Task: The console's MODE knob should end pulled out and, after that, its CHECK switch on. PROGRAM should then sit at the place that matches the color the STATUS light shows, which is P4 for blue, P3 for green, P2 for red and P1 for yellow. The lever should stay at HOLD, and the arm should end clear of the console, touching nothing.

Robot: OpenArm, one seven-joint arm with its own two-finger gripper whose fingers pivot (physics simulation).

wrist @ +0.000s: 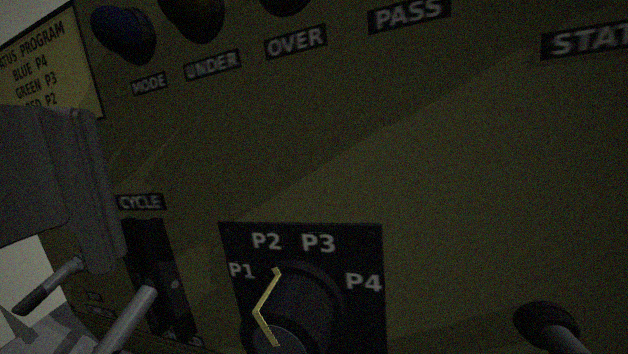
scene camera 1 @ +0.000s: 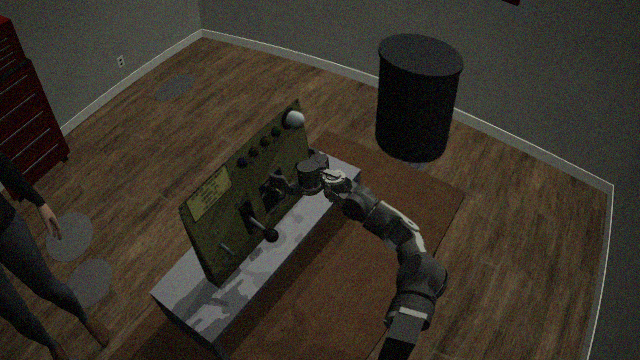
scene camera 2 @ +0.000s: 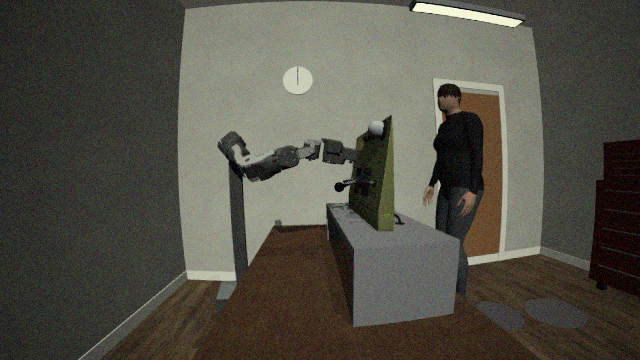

In view: my gripper (scene camera 1: pixel 290 168), a console (scene camera 1: pixel 214 215) and a dark post (scene camera 2: pixel 235 177).
My gripper also shows in scene camera 2 (scene camera 2: pixel 355 157). The console is seen too in the wrist view (wrist: pixel 453 174) and in scene camera 2 (scene camera 2: pixel 375 204).
